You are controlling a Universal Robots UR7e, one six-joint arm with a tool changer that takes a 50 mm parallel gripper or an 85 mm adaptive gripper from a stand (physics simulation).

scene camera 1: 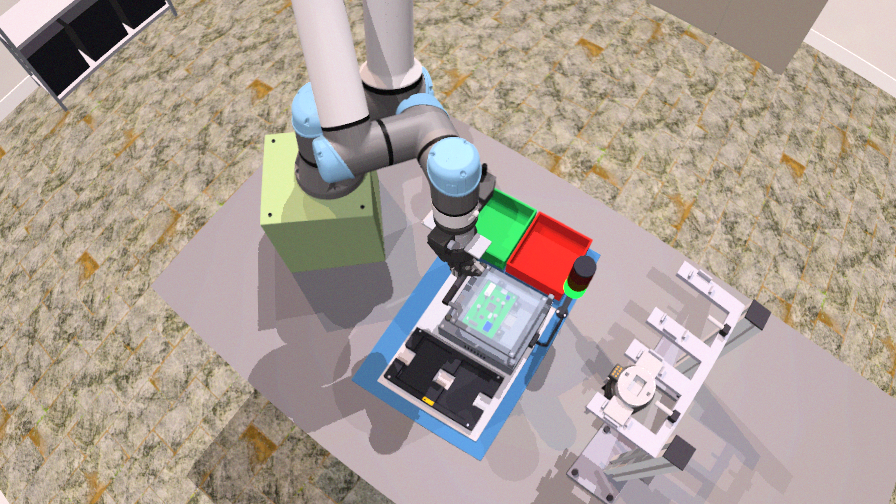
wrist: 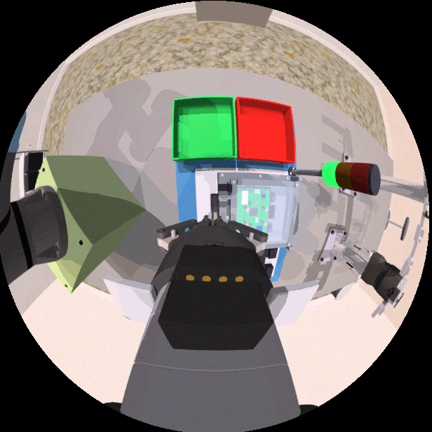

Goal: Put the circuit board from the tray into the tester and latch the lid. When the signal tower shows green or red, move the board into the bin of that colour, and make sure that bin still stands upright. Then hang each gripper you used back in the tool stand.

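The green circuit board (scene camera 1: 491, 308) (wrist: 253, 210) lies in the tester (scene camera 1: 477, 351) under the clear lid (scene camera 1: 527, 316) (wrist: 284, 216), which is down. A black latch handle (scene camera 1: 453, 290) (wrist: 215, 201) is at the lid's left side in scene camera 1. The signal tower (scene camera 1: 582, 275) (wrist: 352, 177) glows green. My gripper (scene camera 1: 474, 270) (wrist: 214, 217) is shut, with its tips together near the latch side; no held thing shows. The green bin (scene camera 1: 506, 224) (wrist: 205, 130) and red bin (scene camera 1: 550, 252) (wrist: 265, 131) stand upright. The black tray (scene camera 1: 413, 376) holds no board.
The tool stand (scene camera 1: 706, 364) holds another gripper (scene camera 1: 635, 386) (wrist: 382, 275) at the right. The bins stand side by side behind the tester. The blue mat (scene camera 1: 369, 369) (wrist: 186, 200) lies under the tester. The green robot base block (scene camera 1: 322, 241) (wrist: 92, 210) is at the left.
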